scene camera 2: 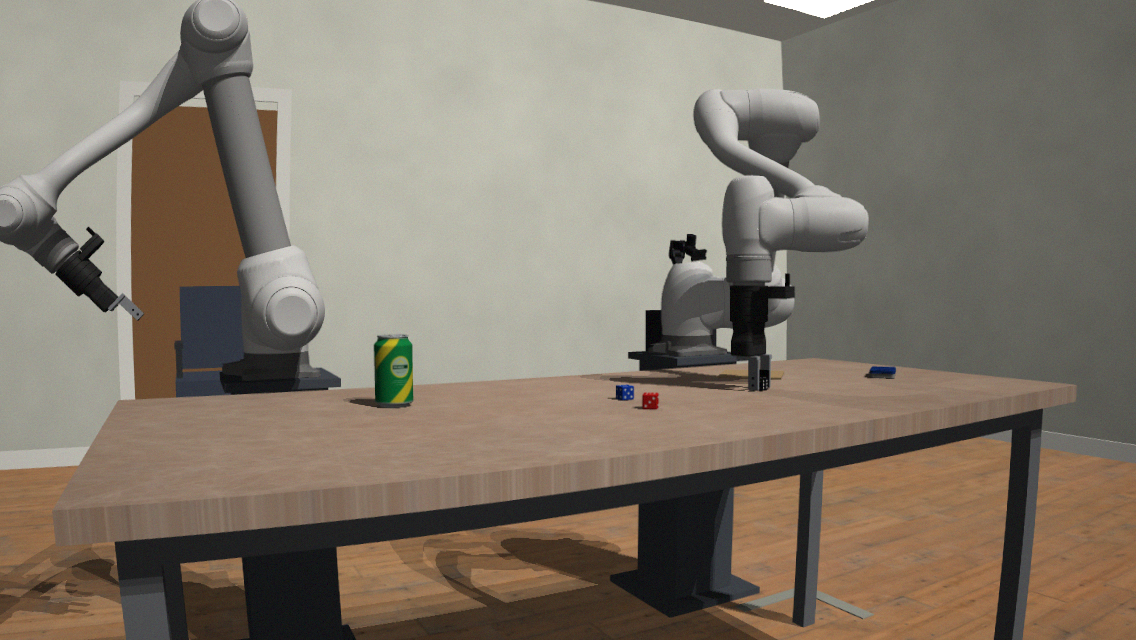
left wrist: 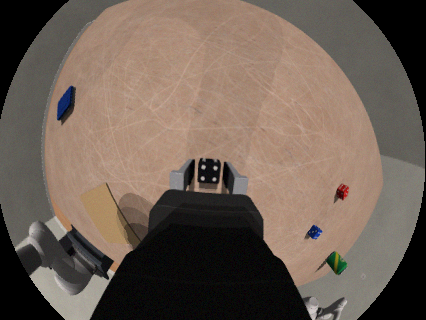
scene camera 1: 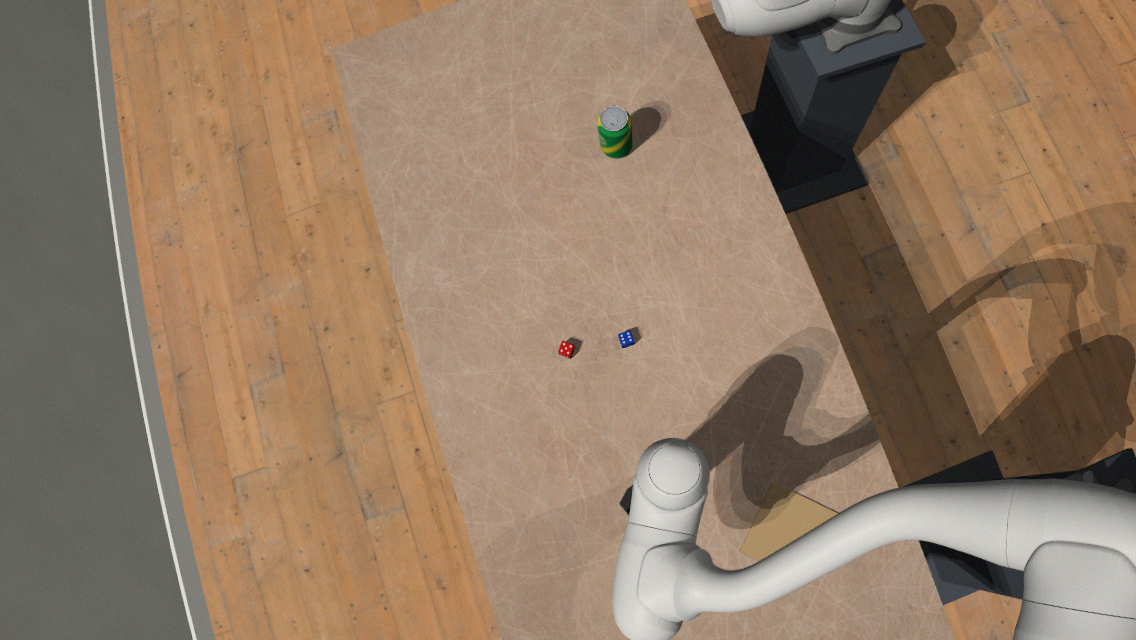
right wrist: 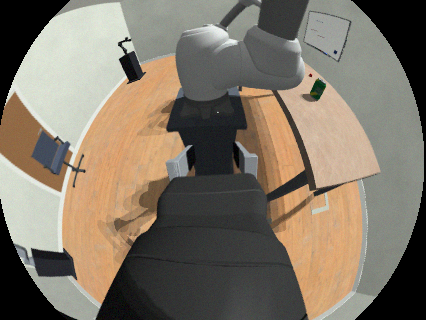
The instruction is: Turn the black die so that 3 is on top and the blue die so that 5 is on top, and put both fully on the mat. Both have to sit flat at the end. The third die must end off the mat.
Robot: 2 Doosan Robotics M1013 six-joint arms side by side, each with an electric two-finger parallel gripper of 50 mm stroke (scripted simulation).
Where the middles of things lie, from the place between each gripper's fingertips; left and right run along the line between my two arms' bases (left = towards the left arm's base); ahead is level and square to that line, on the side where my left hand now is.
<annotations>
My left hand (scene camera 2: 759, 388) is 200 mm past the tan mat (scene camera 1: 784, 516), 160 mm to the right of it and 20 mm above it.
My right gripper (scene camera 2: 141, 317) is now 128 cm to the right of the tan mat, 53 cm short of it and 16 cm above it.
</annotations>
